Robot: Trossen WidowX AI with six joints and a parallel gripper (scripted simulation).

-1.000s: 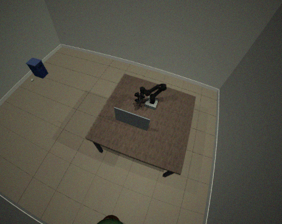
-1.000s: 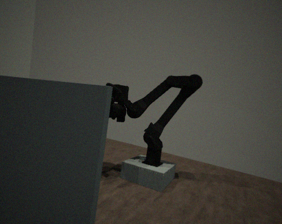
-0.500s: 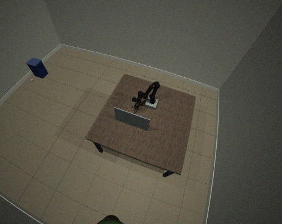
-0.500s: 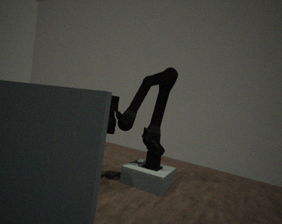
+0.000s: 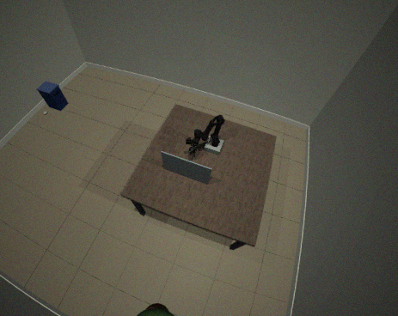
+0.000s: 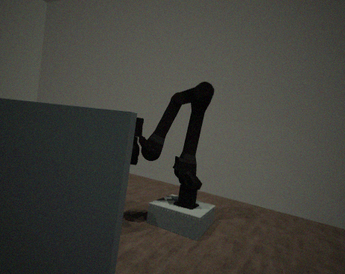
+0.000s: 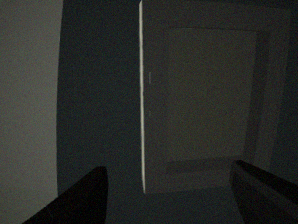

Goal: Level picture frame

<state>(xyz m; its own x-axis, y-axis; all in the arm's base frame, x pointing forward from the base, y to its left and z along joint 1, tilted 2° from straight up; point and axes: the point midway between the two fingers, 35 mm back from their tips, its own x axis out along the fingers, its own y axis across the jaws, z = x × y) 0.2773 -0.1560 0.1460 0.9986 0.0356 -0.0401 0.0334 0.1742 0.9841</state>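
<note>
Now: the grey picture frame 120 mm ahead of my gripper tip and 50 mm below it. Also, from my gripper tip: blue-grey wall panel 130 mm ahead, 10 mm to the left, 60 mm below.
</note>
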